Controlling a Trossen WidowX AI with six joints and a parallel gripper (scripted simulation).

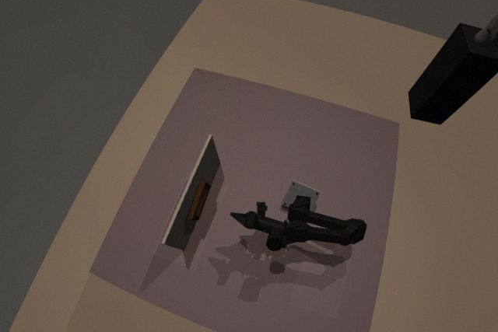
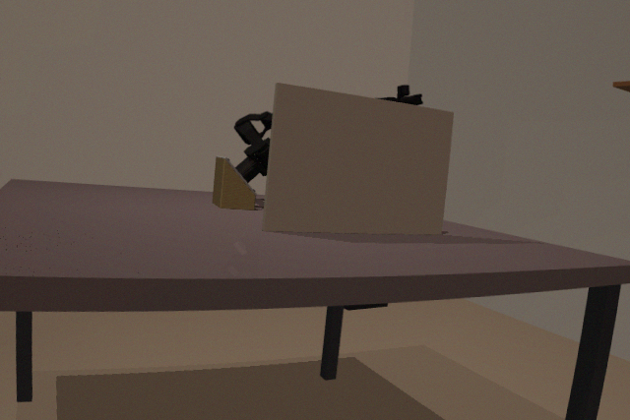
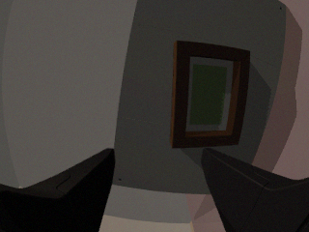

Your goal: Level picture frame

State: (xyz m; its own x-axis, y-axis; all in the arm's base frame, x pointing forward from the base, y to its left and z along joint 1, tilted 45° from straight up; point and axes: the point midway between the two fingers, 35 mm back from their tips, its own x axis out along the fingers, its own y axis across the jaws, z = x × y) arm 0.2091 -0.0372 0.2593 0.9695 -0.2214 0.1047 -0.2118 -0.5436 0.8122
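My gripper tip is now 170 mm short of the picture frame, 40 mm to the left of it and 90 mm above it. The rest, counted from my gripper tip: wall panel 180 mm ahead, 60 mm to the right, 100 mm below.
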